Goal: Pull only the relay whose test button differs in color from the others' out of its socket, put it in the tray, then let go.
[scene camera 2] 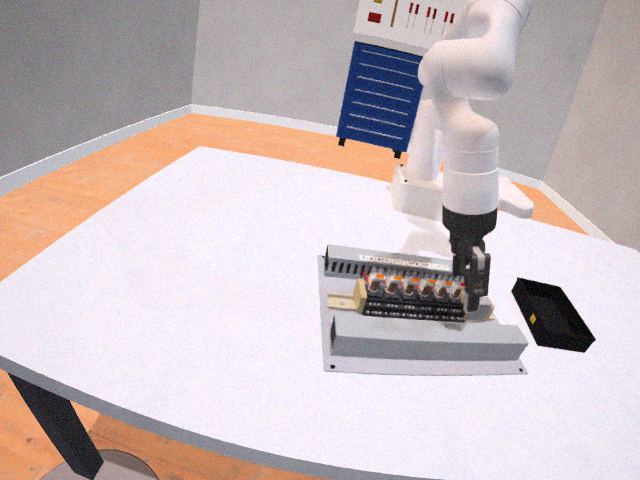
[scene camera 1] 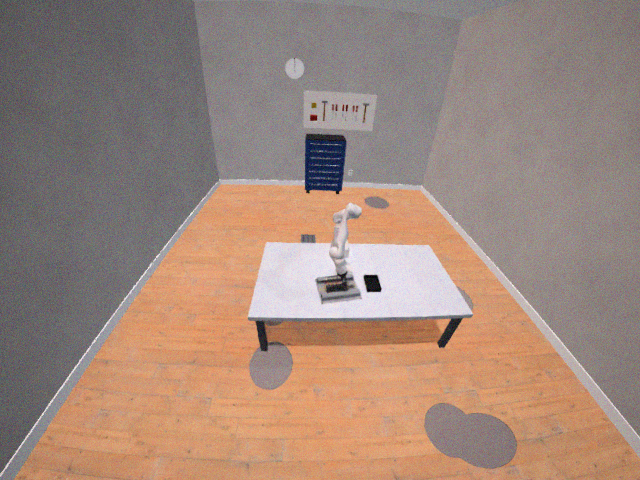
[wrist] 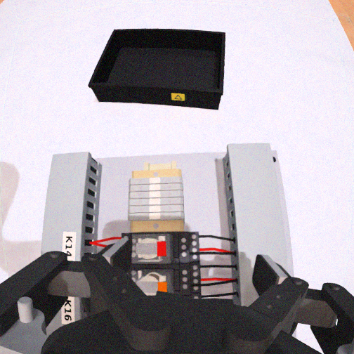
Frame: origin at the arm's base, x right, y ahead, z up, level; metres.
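Seen in the pictures: gripper, fingertip midpoint: [scene camera 2: 464, 291] [scene camera 1: 345, 284]; arm's base, link origin: [scene camera 2: 421, 174].
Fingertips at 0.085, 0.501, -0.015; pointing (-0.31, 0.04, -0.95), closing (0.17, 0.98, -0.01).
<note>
Offsets run from my fingertips to a thing's top centre, as dx, dy, dz. "pt": to the spot under its first point. Level surfaces: height alone.
The relay with a red test button {-0.010, -0.029, -0.002} [scene camera 2: 456, 290] [wrist: 150, 250] sits in its socket at the row's end beside the grey terminal blocks. Its neighbour, a relay with an orange button [wrist: 152, 286], is partly hidden by the gripper in the wrist view. The other relays {+0.104, -0.031, -0.002} [scene camera 2: 393, 285] in the row show orange buttons in scene camera 2. My gripper [scene camera 1: 343, 284] [scene camera 2: 471, 302] [wrist: 192, 261] is open and empty, low over the red-button end of the row, its fingertips on opposite sides in the wrist view. The black tray {pt -0.210, +0.053, -0.055} [scene camera 1: 372, 290] [scene camera 2: 560, 342] [wrist: 135, 97] stands apart, beyond the terminal blocks.
Grey wire ducts {+0.050, +0.058, -0.028} [scene camera 2: 423, 341] [wrist: 70, 200] [wrist: 252, 200] flank the relay row, with red and black wires running into them. Grey terminal blocks [wrist: 156, 195] between tan end pieces stand on the tray side of the row. All are on a pale backplate {pt +0.071, +0.089, -0.068} [scene camera 2: 423, 366] on the white table {dz -0.071} [scene camera 2: 155, 284].
</note>
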